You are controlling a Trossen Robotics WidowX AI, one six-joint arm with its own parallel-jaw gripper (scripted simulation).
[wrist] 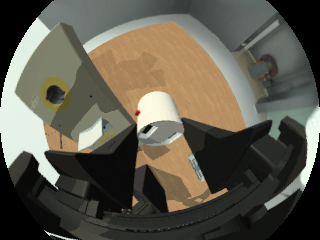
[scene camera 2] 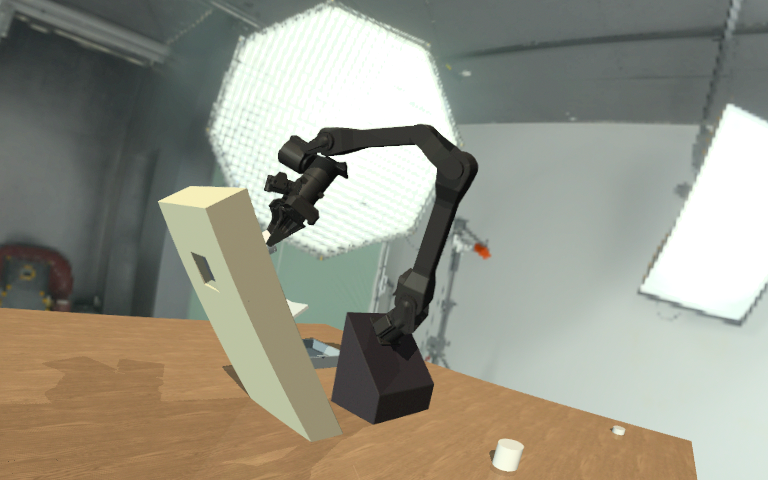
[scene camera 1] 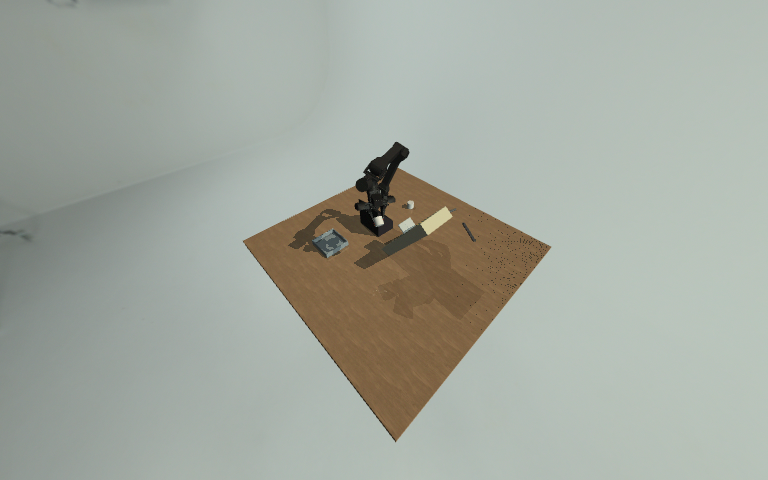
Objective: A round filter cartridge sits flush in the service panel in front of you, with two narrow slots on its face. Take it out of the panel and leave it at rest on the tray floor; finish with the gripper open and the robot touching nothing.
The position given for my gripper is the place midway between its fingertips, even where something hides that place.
Observation:
In view: my gripper (scene camera 2: 265,244), a filter cartridge (wrist: 158,122), a service panel (scene camera 2: 216,232) and a grey-blue tray (scene camera 2: 323,356).
My gripper also shows in the wrist view (wrist: 159,124). The service panel also shows in the wrist view (wrist: 61,85) and in scene camera 1 (scene camera 1: 427,226).

